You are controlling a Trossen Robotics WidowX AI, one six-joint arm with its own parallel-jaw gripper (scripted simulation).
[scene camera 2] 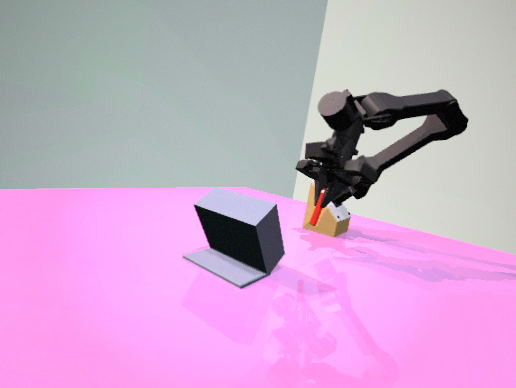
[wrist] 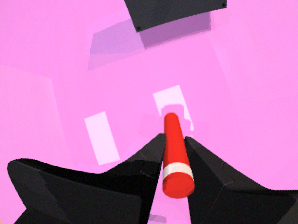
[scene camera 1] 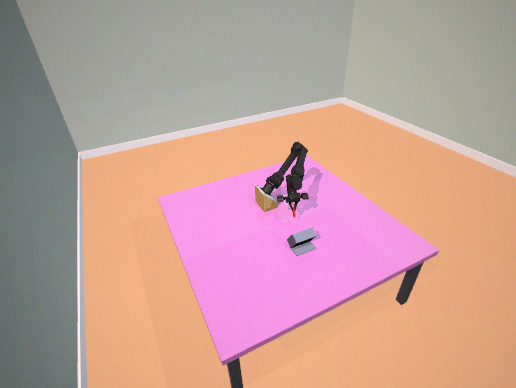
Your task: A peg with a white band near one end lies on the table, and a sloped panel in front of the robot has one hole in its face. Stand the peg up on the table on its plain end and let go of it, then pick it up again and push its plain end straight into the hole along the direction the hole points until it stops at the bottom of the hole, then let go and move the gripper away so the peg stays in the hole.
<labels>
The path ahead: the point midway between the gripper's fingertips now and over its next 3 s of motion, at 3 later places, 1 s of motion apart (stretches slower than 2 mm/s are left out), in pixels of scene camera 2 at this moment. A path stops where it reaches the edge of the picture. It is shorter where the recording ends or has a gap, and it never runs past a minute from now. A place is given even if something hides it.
My gripper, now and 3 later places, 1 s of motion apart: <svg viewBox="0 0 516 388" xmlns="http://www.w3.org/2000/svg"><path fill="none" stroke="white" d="M318 207L304 204L293 199L287 193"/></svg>
</labels>
